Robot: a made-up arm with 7 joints. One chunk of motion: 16 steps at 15 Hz.
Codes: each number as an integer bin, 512 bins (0 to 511) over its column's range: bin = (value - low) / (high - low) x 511, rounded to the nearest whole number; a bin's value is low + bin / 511 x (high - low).
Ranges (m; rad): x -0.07..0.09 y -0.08..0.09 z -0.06..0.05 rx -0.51..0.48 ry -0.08..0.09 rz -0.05..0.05
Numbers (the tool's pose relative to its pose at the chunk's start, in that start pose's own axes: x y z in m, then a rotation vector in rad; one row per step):
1: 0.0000 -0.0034 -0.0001 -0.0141 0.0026 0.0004
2: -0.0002 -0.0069 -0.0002 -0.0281 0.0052 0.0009
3: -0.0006 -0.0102 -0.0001 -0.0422 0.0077 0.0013
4: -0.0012 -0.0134 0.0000 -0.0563 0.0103 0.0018
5: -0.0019 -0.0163 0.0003 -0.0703 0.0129 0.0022
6: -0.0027 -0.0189 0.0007 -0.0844 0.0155 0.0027
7: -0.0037 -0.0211 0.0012 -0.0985 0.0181 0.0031
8: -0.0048 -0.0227 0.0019 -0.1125 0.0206 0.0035
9: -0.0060 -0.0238 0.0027 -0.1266 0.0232 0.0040
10: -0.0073 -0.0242 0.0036 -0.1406 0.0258 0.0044
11: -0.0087 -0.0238 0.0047 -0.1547 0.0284 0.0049
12: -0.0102 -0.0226 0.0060 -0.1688 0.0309 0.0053
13: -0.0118 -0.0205 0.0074 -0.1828 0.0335 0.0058
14: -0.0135 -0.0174 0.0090 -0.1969 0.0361 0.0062
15: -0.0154 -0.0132 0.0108 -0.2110 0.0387 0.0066
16: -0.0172 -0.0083 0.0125 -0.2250 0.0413 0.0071
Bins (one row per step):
1: 224 230 278 256 248 258
2: 223 220 278 249 256 260
3: 222 210 278 241 264 262
4: 220 200 279 234 271 265
5: 217 191 280 227 279 267
6: 215 184 282 220 287 269
7: 212 177 284 212 295 271
8: 208 172 288 205 302 273
9: 204 169 291 198 310 276
10: 200 168 295 191 318 278
11: 196 169 301 183 326 281
12: 191 173 307 176 333 283
13: 186 179 313 169 341 285
14: 180 188 321 162 349 287
15: 174 201 329 154 357 289
16: 169 216 337 147 365 292

